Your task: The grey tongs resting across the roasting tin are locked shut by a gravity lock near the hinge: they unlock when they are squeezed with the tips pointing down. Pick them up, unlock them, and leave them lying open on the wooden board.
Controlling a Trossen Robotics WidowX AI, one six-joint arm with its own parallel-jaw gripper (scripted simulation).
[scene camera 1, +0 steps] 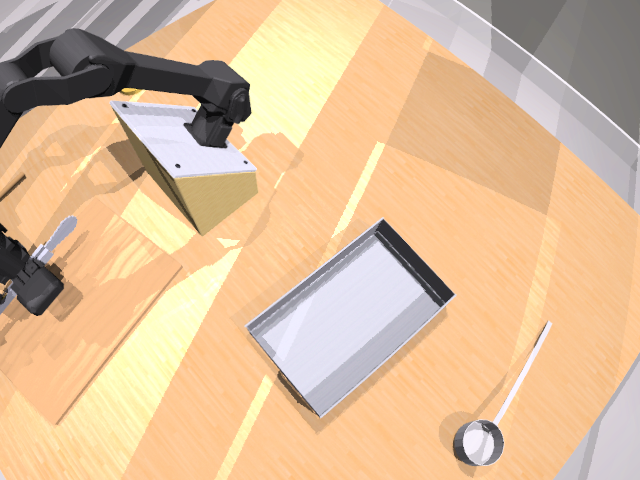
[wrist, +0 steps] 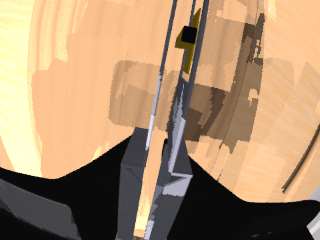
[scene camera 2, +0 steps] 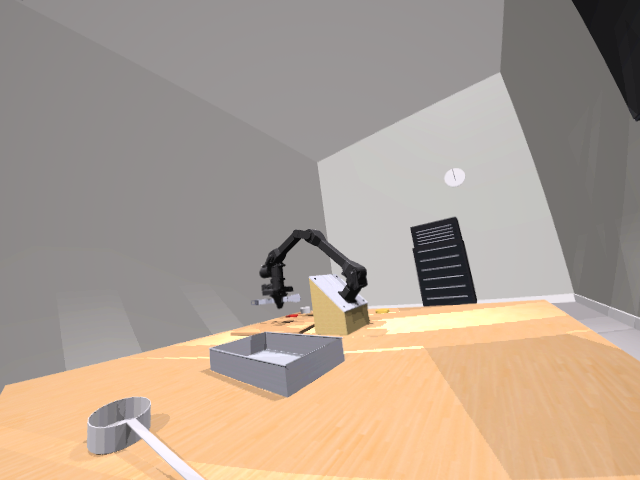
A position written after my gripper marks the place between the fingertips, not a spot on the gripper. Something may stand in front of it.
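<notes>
My gripper is visible to me in scene camera 1 [scene camera 1: 39,281], and the wrist view shows it too [wrist: 151,143]. There is a wooden board [scene camera 1: 112,274], which I also find in the wrist view [wrist: 91,79] and in scene camera 2 [scene camera 2: 290,326]. I see a grey roasting tin [scene camera 1: 334,329] as well, and scene camera 2 shows it too [scene camera 2: 282,363].
</notes>
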